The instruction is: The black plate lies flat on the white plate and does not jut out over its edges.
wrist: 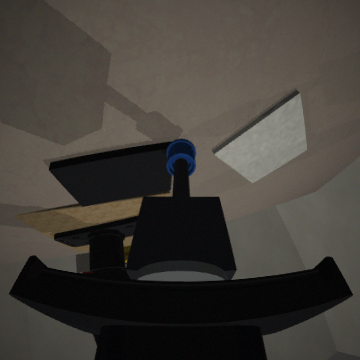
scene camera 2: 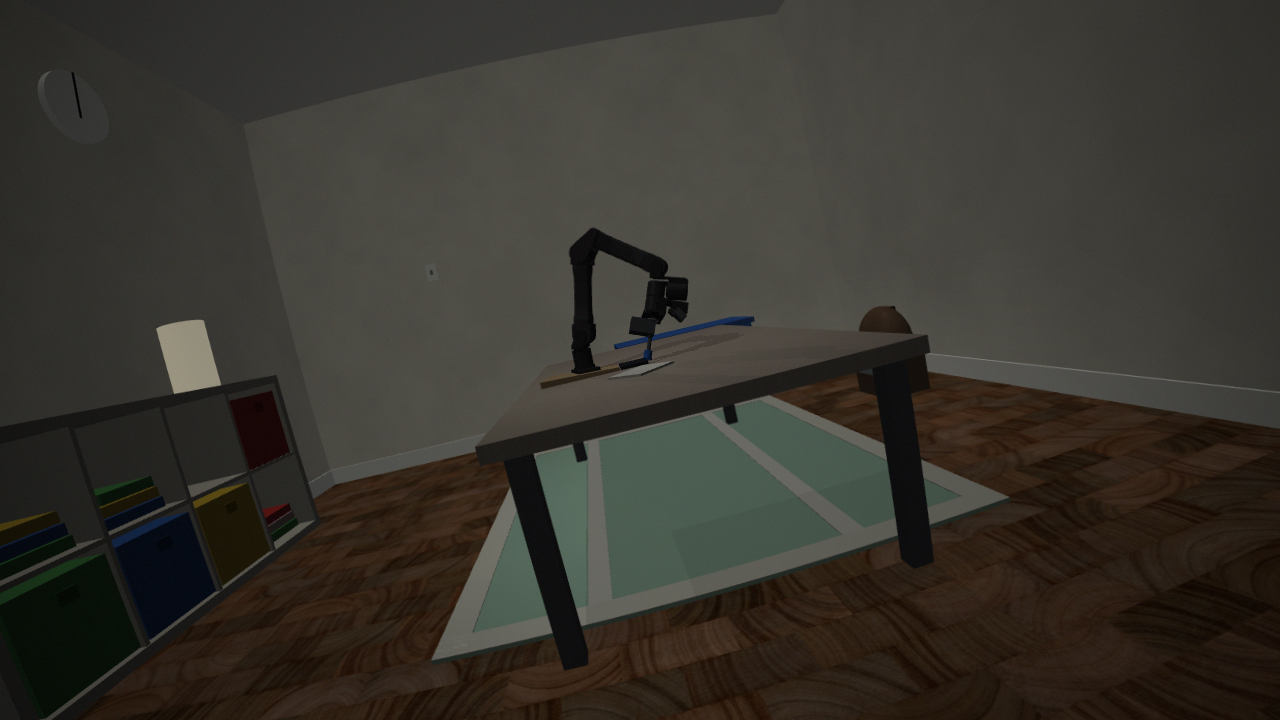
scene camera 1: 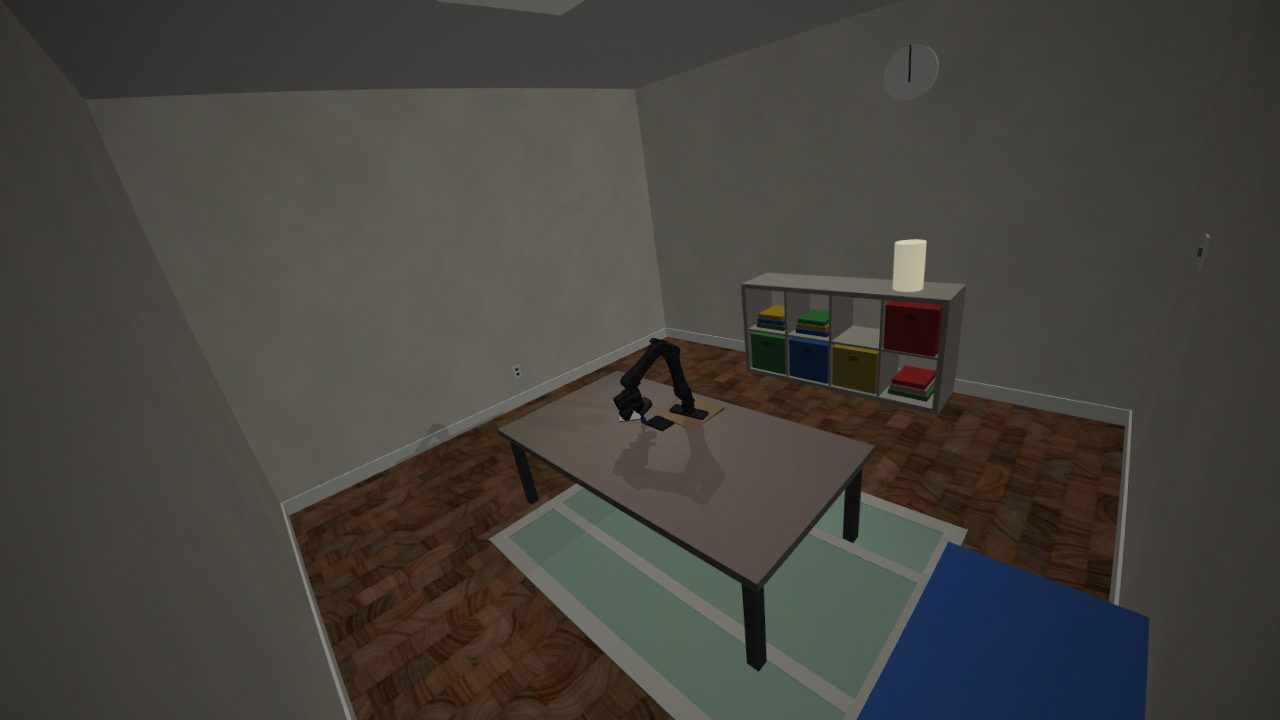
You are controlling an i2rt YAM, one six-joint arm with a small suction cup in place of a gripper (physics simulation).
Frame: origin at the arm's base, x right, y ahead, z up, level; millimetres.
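Where they show: hand, tool point: [wrist: 180,151] [scene camera 2: 647,359] [scene camera 1: 643,421]; arm's base, link origin: [wrist: 105,230] [scene camera 2: 585,371] [scene camera 1: 688,412].
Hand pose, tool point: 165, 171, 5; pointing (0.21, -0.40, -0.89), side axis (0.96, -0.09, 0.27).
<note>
Things, the pixels of their centre, and the offset from my tool point, as dx, dy, dz. Level surfaces: height alone.
- square black plate, body centre: [wrist: 119,178] [scene camera 2: 633,363] [scene camera 1: 659,423] -75, -29, -10
- square white plate, body centre: [wrist: 269,149] [scene camera 2: 641,370] [scene camera 1: 630,413] +134, -60, -12
- grey table, surface height: dz -15
A square black plate [wrist: 111,175] [scene camera 1: 660,422] lies flat on the table, just in front of the arm's wooden base board [wrist: 82,216] [scene camera 1: 706,413]. A square white plate [wrist: 268,143] [scene camera 2: 645,370] lies flat on the table a short way from it, and the two plates do not touch. My suction cup [wrist: 181,157] [scene camera 2: 646,355] [scene camera 1: 640,415] is blue and points down. It hangs over the black plate's near corner, on the side towards the white plate. Nothing is on the cup. I cannot tell whether it touches the black plate.
The grey table [scene camera 1: 733,502] [scene camera 2: 769,357] stands on a green rug [scene camera 1: 805,617]. The arm's base [scene camera 2: 583,362] is at the table's far edge. A shelf unit [scene camera 1: 953,295] with coloured boxes is by the wall, and a blue slab [scene camera 1: 1012,636] is at the front right.
</note>
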